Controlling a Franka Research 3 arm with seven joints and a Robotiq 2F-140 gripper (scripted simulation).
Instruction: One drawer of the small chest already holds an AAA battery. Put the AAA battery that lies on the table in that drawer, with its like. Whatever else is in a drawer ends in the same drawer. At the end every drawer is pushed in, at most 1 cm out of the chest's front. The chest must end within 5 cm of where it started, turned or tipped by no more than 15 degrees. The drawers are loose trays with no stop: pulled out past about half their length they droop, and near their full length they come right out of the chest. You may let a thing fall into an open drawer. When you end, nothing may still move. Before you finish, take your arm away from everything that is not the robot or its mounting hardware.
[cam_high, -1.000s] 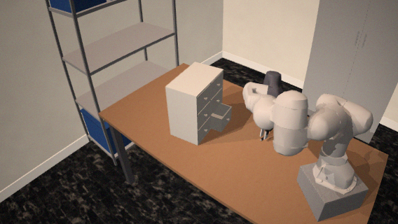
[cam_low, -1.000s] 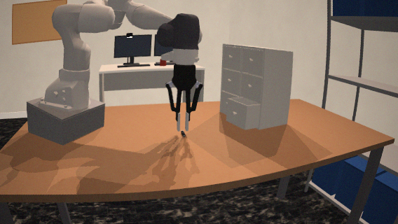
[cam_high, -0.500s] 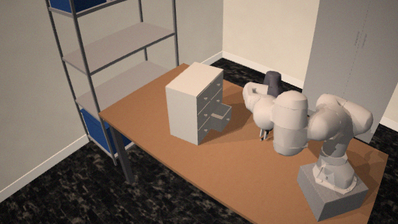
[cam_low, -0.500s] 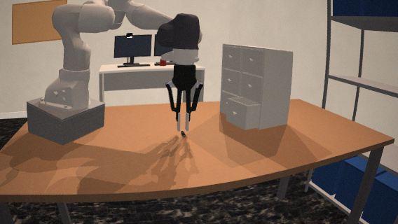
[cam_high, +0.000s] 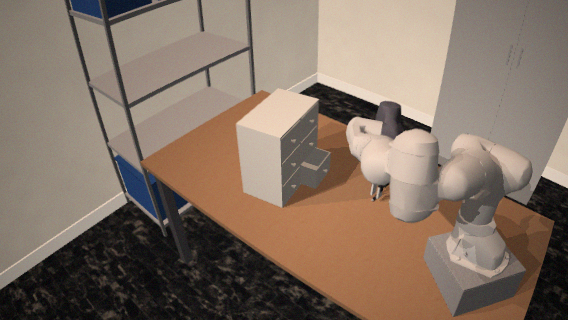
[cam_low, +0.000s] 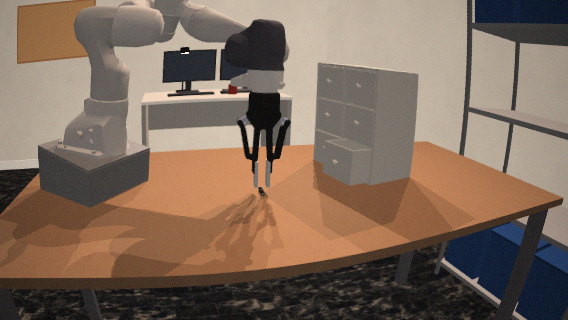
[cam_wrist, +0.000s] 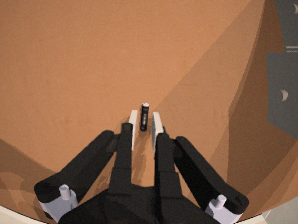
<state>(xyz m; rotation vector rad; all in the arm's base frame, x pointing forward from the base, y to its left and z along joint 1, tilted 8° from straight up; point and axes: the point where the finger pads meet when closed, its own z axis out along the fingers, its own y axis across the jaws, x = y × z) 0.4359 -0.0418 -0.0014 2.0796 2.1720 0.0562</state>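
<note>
Now: hand 50 mm above the AAA battery.
</note>
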